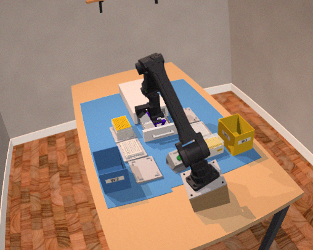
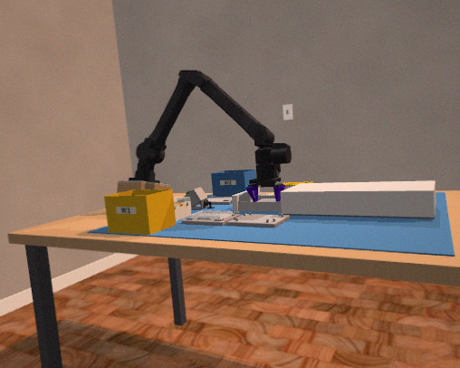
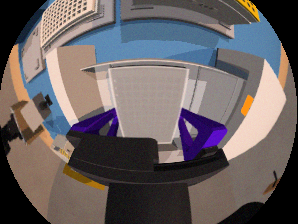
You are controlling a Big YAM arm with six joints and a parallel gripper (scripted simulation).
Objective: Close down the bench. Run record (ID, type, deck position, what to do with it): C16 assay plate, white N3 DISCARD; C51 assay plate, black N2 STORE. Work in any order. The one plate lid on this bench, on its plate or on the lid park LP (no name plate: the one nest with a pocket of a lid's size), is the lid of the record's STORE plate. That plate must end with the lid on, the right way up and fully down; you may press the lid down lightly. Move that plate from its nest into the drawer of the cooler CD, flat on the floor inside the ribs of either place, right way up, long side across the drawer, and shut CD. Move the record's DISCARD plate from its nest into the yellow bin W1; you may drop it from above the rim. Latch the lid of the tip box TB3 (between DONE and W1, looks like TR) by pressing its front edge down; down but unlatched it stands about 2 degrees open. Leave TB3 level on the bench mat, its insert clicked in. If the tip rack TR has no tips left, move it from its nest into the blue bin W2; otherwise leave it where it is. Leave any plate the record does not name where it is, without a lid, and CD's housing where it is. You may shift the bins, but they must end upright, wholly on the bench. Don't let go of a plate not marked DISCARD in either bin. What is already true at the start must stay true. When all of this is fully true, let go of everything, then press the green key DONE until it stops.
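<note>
My hand is right at the black plate. The rest, counted from my hand: cooler CD (17 cm ahead, 2 cm to the right, 1 cm above); then cooler drawer (3 cm ahead); then plate lid (right at my hand).
</note>
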